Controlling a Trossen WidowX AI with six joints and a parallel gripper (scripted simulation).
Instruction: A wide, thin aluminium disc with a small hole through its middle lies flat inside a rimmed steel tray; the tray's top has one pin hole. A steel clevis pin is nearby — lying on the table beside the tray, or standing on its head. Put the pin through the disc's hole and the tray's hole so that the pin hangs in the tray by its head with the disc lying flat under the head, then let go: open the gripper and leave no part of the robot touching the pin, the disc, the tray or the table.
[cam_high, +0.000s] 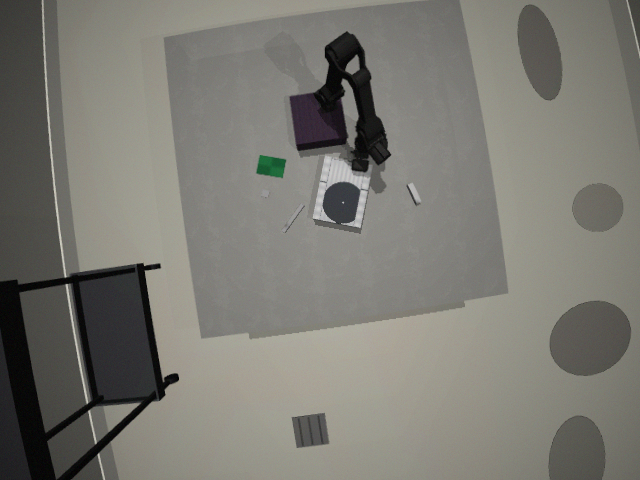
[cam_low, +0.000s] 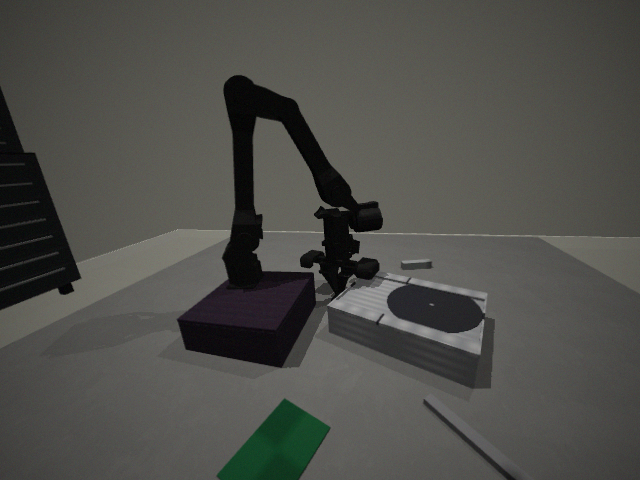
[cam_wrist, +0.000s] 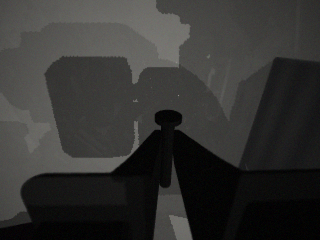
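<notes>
Right now my gripper tip is 1 cm to the left of the steel clevis pin and 1 cm below it. Also, from my gripper tip: dark aluminium disc (18 cm ahead, 12 cm to the right, 6 cm above); then green flat patch (36 cm to the right, 4 cm behind); then rimmed steel tray (14 cm ahead, 11 cm to the right, 4 cm above).
</notes>
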